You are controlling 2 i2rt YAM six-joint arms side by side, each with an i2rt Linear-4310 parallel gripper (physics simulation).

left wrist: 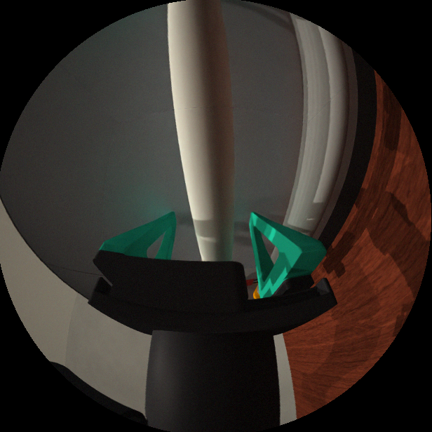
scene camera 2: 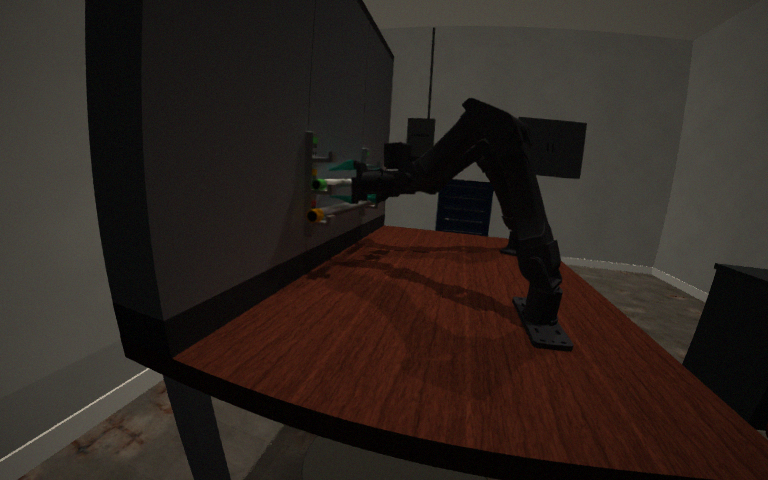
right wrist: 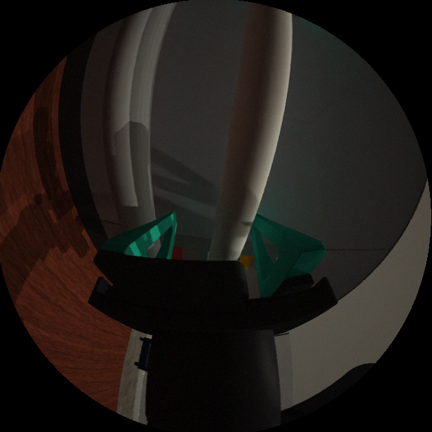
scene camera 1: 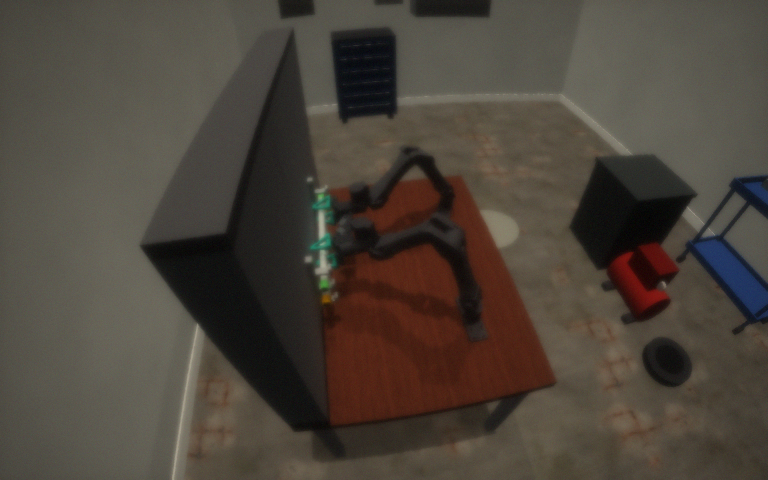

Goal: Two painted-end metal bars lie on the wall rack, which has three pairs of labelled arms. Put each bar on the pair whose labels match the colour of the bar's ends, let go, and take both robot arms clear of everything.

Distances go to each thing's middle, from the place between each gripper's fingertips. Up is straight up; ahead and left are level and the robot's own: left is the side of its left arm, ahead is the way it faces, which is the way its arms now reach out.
Labels:
I see the green-ended bar [left wrist: 200,79] 50 mm behind my right hand, 140 mm to the left of it and 10 mm above it. The rest, counted from my right hand: orange-ended bar [right wrist: 126,110]: 50 mm behind, 150 mm to the left, 60 mm below.
Now: the green-ended bar 100 mm to the right of my left hand and 20 mm behind it. Also, from my left hand: orange-ended bar: 90 mm to the right, 70 mm below, 20 mm behind.

